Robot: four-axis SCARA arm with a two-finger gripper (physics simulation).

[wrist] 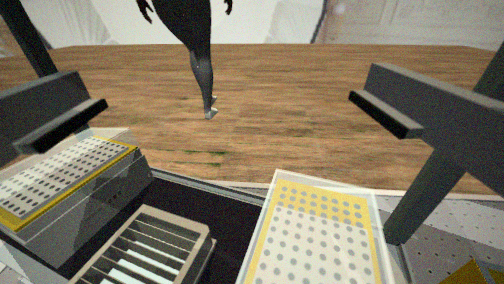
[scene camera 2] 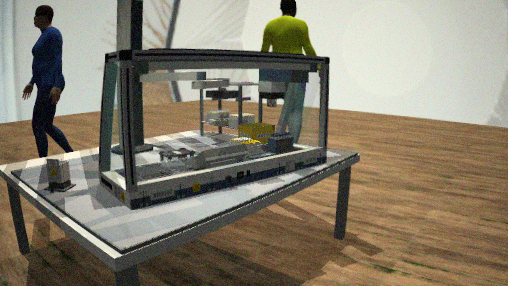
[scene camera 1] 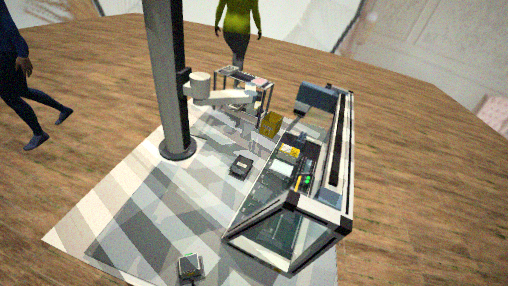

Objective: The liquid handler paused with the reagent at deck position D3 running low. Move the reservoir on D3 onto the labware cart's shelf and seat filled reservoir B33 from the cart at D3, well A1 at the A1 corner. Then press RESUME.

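My gripper is open, with nothing between its fingers. It hangs at the labware cart, above the labware on a dark shelf. A slotted reservoir with pale strips in its channels stands low in the wrist view, between two lidded yellow-and-white tip racks. No label B33 can be read. The liquid handler stands along the table; a white piece of labware lies on its deck. Which item is on D3 cannot be told. A small box with a green top stands at the table's near corner; no RESUME lettering is legible.
One tip rack is right of the reservoir, another left. A cart post rises at right. A yellow waste box stands beside the cart. A black device lies on the table. A person is behind the cart.
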